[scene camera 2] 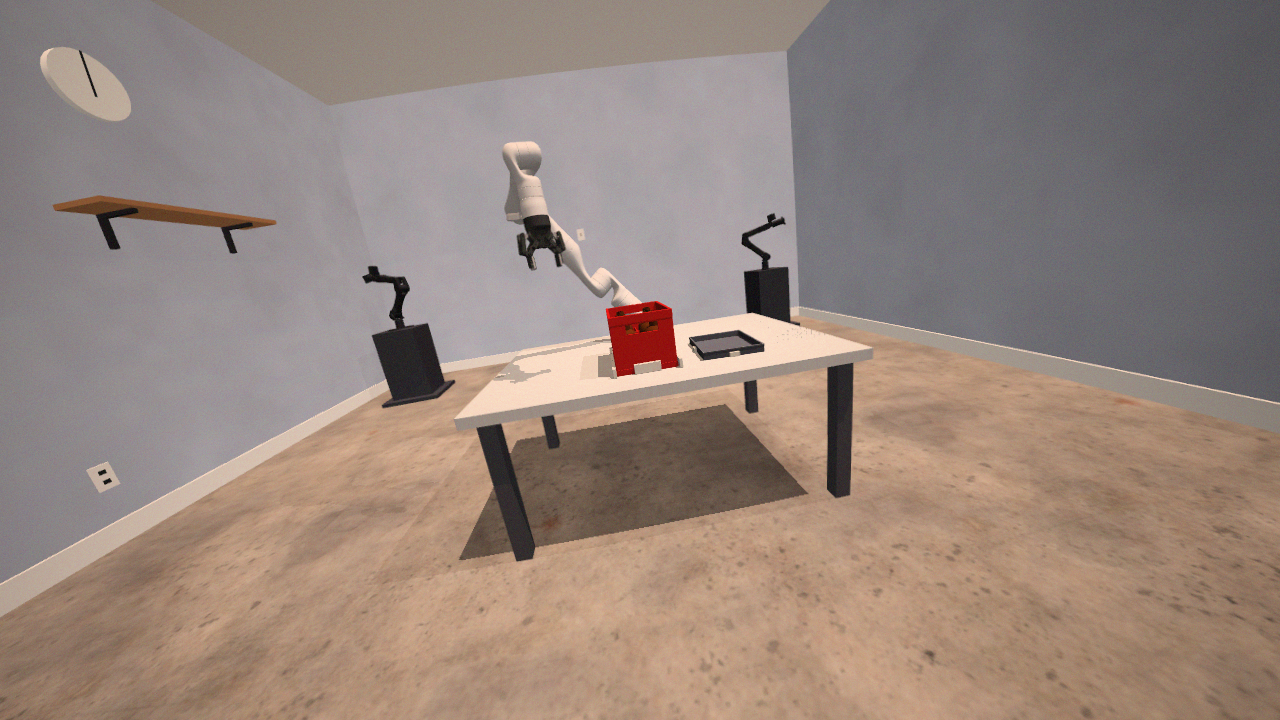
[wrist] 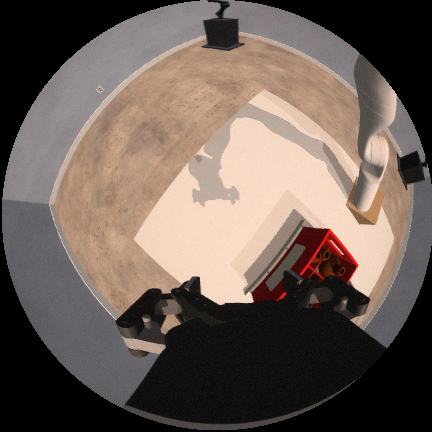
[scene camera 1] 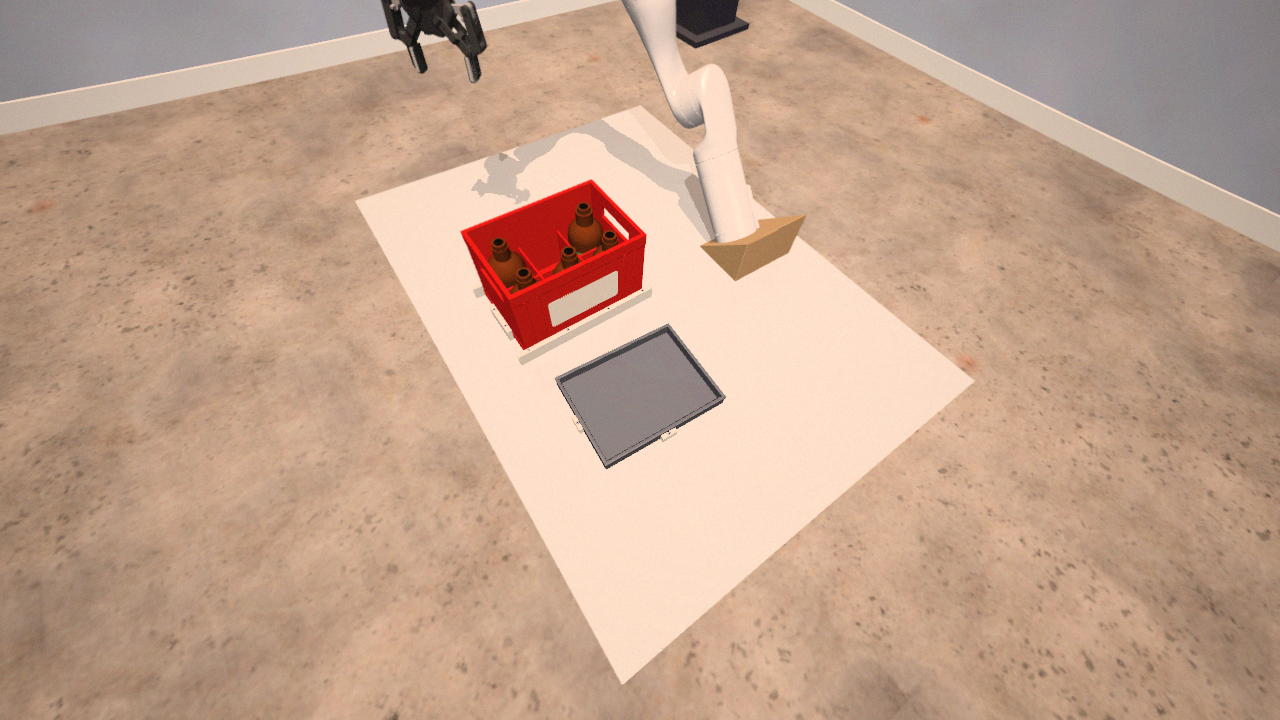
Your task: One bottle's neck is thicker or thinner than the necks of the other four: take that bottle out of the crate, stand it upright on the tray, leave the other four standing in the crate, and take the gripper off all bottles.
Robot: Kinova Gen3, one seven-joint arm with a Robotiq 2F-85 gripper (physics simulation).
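Note:
A red crate stands on the table with several brown bottles upright in it. In scene camera 1 one bottle is at the back right, one bottle at the left, and bottle necks show along the near wall, which hides their bodies. Which neck differs I cannot tell. A dark grey tray lies beside the crate, with no bottle on it. My gripper is open and empty, high above the table and away from the crate; in the wrist view a finger covers part of the crate.
The arm's tan base block stands at the table's edge. White strips edge the crate's foot, and small white clips sit at the tray's sides. A wooden shelf is on the wall. Dark pedestals stand beyond the table.

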